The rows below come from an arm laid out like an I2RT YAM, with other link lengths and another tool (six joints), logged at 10 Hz.
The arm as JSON. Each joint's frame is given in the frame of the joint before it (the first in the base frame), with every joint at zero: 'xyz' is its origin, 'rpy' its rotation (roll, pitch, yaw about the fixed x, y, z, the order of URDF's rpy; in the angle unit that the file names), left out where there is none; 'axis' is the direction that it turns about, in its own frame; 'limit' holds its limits. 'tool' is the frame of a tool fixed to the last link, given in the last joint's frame.
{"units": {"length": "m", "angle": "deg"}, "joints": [
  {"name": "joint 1", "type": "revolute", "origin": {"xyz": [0.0, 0.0, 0.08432]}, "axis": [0.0, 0.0, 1.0], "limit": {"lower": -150.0, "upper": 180.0}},
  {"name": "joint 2", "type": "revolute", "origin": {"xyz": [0.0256, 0.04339, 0.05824]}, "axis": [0.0, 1.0, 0.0], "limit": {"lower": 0.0, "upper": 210.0}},
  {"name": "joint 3", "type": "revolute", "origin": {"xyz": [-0.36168, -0.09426, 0.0]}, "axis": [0.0, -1.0, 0.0], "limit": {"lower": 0.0, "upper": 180.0}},
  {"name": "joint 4", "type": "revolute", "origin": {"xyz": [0.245, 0.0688, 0.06]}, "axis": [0.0, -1.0, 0.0], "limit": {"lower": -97.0, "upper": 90.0}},
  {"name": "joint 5", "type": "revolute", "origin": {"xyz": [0.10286, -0.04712, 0.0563]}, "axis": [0.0, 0.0, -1.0], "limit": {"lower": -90.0, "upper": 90.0}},
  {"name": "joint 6", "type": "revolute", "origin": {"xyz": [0.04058, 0.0, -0.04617]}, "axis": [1.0, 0.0, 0.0], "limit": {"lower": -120.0, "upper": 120.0}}
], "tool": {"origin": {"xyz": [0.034, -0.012, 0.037], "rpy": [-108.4, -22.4, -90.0]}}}
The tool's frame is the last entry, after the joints.
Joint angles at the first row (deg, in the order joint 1, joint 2, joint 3, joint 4, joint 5, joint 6):
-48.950 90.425 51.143 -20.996 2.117 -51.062
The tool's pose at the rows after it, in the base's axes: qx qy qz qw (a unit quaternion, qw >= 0); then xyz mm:
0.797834 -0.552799 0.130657 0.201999 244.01 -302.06 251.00
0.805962 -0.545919 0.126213 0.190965 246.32 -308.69 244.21
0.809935 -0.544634 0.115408 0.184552 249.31 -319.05 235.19
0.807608 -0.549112 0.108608 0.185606 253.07 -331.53 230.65
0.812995 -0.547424 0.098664 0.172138 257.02 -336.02 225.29
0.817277 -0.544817 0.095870 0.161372 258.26 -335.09 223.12
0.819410 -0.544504 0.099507 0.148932 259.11 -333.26 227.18
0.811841 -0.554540 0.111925 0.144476 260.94 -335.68 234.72
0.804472 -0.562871 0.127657 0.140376 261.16 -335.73 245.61
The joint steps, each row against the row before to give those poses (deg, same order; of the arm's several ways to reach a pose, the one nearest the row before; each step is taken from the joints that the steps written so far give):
-0.969 2.733 1.764 -2.289 -1.674 -1.314
-0.791 1.934 0.878 -0.005 -1.672 -1.409
-0.791 2.633 1.494 -0.352 -0.703 -0.793
-0.617 2.287 2.019 -0.349 0.262 -0.004
-0.177 1.762 1.586 -1.492 -1.225 -0.173
-0.001 0.443 0.267 -0.619 -1.145 -0.177
0.000 -0.350 0.435 -0.875 -1.492 0.175
0.001 -0.527 0.442 0.518 -0.619 1.491
0.000 -1.227 0.178 0.442 -0.702 1.320

